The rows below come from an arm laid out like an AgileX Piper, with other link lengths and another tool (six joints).
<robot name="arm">
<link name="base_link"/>
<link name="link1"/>
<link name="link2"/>
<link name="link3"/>
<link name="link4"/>
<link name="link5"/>
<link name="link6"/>
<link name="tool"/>
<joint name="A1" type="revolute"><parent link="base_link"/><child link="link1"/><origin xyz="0.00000 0.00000 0.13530" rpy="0.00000 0.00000 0.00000"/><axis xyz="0 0 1"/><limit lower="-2.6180" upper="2.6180"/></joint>
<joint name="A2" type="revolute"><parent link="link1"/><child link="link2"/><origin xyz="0.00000 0.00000 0.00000" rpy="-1.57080 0.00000 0.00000"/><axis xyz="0 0 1"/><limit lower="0.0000" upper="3.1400"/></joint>
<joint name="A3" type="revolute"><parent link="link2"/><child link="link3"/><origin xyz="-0.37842 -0.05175 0.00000" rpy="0.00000 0.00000 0.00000"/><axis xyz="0 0 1"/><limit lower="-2.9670" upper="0.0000"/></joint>
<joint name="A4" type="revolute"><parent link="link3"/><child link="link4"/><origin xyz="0.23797 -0.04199 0.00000" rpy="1.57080 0.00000 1.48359"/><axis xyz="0 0 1"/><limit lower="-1.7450" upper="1.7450"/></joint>
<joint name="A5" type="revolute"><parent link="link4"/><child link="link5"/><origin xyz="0.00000 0.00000 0.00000" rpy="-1.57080 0.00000 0.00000"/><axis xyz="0 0 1"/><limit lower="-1.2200" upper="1.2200"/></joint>
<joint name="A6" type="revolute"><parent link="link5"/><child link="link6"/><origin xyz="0.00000 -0.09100 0.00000" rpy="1.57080 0.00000 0.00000"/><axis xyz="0 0 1"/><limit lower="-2.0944" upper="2.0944"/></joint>
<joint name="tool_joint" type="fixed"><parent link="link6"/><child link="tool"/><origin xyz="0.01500 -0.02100 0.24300" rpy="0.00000 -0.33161 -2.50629"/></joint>
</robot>
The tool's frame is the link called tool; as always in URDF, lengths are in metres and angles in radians.
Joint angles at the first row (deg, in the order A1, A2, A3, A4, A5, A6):
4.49, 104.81, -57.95, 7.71, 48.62, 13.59
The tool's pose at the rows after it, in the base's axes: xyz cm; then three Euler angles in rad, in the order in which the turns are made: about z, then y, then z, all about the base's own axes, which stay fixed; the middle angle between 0 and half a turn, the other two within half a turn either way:
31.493, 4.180, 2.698, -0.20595, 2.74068, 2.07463
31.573, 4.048, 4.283, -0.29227, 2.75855, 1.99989
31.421, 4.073, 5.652, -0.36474, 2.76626, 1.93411
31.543, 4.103, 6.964, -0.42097, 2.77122, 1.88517
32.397, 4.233, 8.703, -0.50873, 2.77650, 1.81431
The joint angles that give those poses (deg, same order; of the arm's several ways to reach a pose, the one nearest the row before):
4.49, 101.66, -57.95, 7.24, 49.82, 13.59
4.49, 98.80, -57.95, 6.88, 50.55, 13.59
4.49, 96.31, -57.95, 6.88, 51.44, 13.59
4.49, 94.62, -58.98, 6.80, 52.97, 13.59
4.49, 93.33, -61.55, 6.80, 55.05, 13.17

